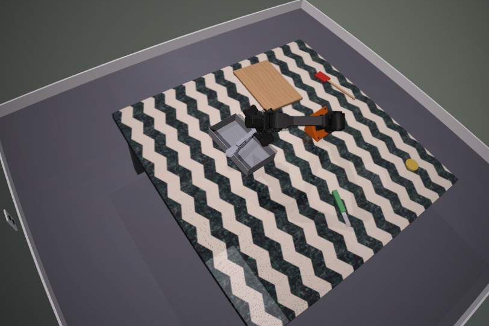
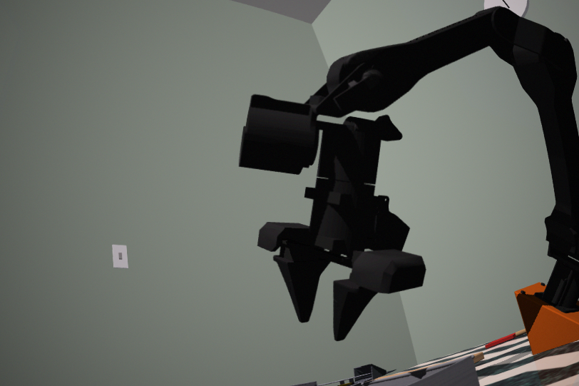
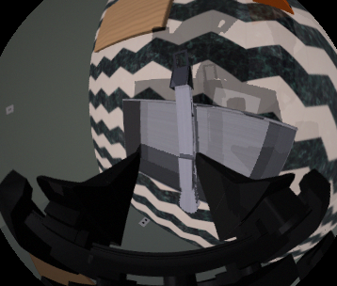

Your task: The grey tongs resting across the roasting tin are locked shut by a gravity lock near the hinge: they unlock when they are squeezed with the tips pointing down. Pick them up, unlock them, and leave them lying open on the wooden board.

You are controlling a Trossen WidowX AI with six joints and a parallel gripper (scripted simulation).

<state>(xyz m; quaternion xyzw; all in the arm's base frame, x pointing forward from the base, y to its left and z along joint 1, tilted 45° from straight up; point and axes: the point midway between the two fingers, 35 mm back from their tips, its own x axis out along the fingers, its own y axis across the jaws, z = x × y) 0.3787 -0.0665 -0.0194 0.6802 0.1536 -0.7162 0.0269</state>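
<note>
Now: the grey roasting tin 100 mm below my gripper tip, 40 mm ahead of it and 10 mm to the right of it. Also, from my gripper tip: wooden board (320 mm to the right, 310 mm behind, 120 mm below).
</note>
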